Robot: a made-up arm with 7 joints.
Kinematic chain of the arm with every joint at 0, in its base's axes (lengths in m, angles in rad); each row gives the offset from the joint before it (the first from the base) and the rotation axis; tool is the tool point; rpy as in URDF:
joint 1: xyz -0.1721 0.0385 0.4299 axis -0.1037 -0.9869 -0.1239
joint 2: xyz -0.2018 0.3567 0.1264 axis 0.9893 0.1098 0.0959
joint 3: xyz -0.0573 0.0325 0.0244 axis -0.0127 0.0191 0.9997
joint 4: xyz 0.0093 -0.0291 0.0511 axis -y
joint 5: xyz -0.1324 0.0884 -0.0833 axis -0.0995 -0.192 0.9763
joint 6: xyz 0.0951 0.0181 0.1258 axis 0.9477 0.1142 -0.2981
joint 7: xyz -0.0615 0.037 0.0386 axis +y
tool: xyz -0.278 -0.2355 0.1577 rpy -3.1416 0 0
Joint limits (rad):
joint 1: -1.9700..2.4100
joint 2: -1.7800..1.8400
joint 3: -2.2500..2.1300
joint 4: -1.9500..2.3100
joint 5: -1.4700..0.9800
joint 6: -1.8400..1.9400
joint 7: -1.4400..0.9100
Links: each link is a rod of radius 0.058 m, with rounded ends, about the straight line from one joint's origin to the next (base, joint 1, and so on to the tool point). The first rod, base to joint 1, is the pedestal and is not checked.
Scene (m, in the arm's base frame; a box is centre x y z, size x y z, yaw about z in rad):
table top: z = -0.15
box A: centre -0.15 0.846 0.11 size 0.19 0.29 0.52 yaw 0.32
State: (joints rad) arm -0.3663 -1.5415 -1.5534 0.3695 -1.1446 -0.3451 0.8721
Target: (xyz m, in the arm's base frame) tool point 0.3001 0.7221 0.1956
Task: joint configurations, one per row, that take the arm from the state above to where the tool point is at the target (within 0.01 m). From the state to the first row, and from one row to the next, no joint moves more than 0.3 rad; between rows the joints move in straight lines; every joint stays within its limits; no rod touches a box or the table.
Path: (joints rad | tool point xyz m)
1: -0.2274 -1.5891 -1.3954 0.4154 -1.1134 -0.0484 0.8910 | -0.5942 0.7258 0.2455
2: -0.0886 -1.6367 -1.2373 0.4614 -1.0823 0.2483 0.9100 | -0.6394 0.6026 0.1412
3: 0.1810 -1.6725 -1.3730 0.5110 -1.1414 0.2334 0.8240 | -0.4273 0.5646 -0.0127
4: 0.4506 -1.7084 -1.5087 0.5606 -1.2005 0.2184 0.7381 | -0.1862 0.5112 -0.0500
5: 0.7201 -1.7442 -1.6444 0.6103 -1.2596 0.2034 0.6521 | 0.0258 0.4520 0.0250
6: 0.9897 -1.7800 -1.7800 0.6599 -1.3187 0.1884 0.5662 | 0.1625 0.3980 0.1809
7: 1.2465 -1.7212 -1.6684 0.4946 -1.3053 0.1192 0.6553 | 0.2321 0.5093 0.1704
8: 1.5033 -1.6623 -1.5568 0.3294 -1.2919 0.0499 0.7445 | 0.2795 0.6211 0.1802
9: 1.7600 -1.6035 -1.4452 0.1641 -1.2784 -0.0193 0.8336 | 0.3001 0.7221 0.1956

